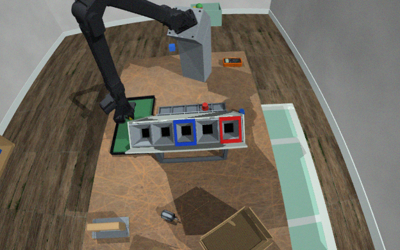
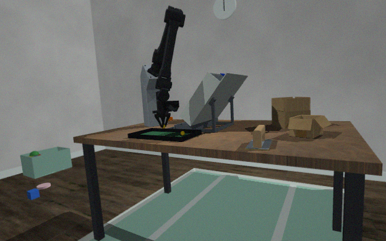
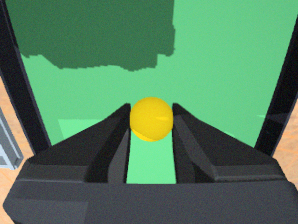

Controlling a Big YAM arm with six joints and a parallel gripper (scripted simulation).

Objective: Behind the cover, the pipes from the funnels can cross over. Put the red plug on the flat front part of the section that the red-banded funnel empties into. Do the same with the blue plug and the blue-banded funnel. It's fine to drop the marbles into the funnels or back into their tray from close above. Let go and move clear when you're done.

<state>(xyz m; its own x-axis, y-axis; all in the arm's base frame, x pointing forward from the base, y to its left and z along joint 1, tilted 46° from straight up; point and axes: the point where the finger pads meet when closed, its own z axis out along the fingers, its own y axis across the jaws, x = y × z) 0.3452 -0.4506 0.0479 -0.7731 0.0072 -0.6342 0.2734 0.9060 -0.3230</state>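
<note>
Now: the green marble tray 50 mm below my hand. The rest, counted from my hand: small tool: 550 mm ahead, 50 mm to the left, 40 mm below; cover: 270 mm to the left, 230 mm ahead, 150 mm above; red plug: 400 mm to the left, 70 mm ahead, 40 mm below.
</note>
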